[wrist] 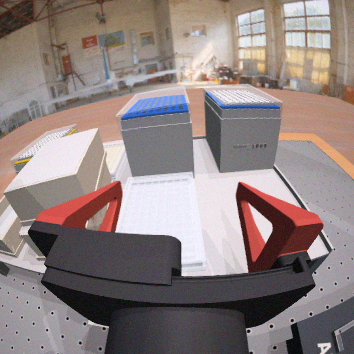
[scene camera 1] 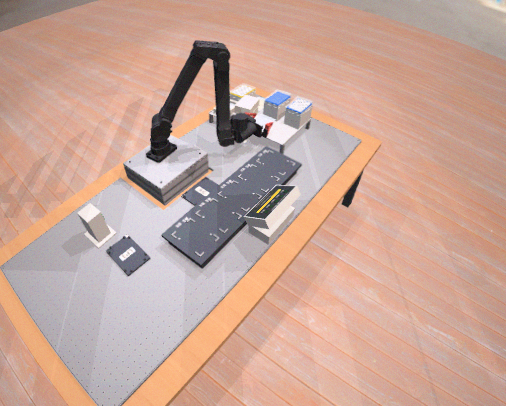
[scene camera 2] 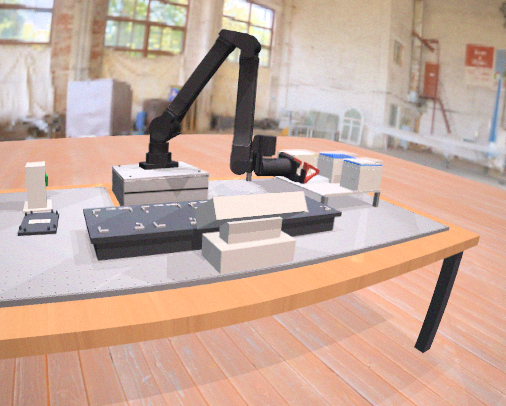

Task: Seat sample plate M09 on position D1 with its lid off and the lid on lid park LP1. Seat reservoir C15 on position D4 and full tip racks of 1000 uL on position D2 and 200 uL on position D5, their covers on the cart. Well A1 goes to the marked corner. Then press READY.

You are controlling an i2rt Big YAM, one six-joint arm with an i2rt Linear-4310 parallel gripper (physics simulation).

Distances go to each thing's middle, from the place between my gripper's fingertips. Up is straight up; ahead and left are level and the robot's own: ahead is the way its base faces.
Now: the cart shelf (wrist: 223,245) 80 mm behind my hand, 90 mm to the left of it and 60 mm below it. From my hand the other things lie so: white stand (scene camera 2: 37,201) 200 mm behind, 860 mm to the right, 50 mm below; then LP1 pad (scene camera 1: 129,256) 30 mm behind, 860 mm to the right, 110 mm below.
